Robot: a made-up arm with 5 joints.
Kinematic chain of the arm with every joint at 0, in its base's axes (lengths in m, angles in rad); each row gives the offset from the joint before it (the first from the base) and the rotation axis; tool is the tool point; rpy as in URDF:
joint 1: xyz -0.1 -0.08 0.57 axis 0 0.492 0.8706
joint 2: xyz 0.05 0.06 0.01 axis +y
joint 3: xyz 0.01 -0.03 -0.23 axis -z
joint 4: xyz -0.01 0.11 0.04 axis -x
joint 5: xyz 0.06 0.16 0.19 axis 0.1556 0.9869 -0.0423
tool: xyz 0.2 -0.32 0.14 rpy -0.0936 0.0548 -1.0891
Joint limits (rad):
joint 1: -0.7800..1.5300
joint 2: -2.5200..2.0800
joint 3: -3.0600..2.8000
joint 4: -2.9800..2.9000
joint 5: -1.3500..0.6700
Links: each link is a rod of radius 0.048 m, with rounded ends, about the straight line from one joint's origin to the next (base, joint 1, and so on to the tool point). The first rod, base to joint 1, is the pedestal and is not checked.
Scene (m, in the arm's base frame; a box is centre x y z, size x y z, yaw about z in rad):
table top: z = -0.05
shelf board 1: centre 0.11 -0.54 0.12 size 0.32 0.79 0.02 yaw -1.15
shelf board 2: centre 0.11 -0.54 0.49 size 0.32 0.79 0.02 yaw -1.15
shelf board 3: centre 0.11 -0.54 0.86 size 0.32 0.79 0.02 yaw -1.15
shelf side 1: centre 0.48 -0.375 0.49 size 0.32 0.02 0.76 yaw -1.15
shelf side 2: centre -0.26 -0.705 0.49 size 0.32 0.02 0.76 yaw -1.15
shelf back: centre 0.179 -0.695 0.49 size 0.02 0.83 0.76 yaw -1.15
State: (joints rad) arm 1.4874 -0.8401 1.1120 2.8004 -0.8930
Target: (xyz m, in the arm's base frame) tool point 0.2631 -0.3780 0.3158
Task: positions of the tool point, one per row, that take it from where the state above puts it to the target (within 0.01 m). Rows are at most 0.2 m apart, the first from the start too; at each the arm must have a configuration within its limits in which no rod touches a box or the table.
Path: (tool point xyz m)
1: -0.0444 0.5612 0.1777
2: 0.1178 0.4710 0.1673
3: 0.2371 0.3154 0.1643
4: 0.2891 0.1247 0.1846
5: 0.2669 -0.0603 0.2364
6: 0.1833 -0.1996 0.3158
7: 0.2244 -0.2504 0.3153
8: 0.2519 -0.3112 0.3162
9: 0.2631 -0.3780 0.3158

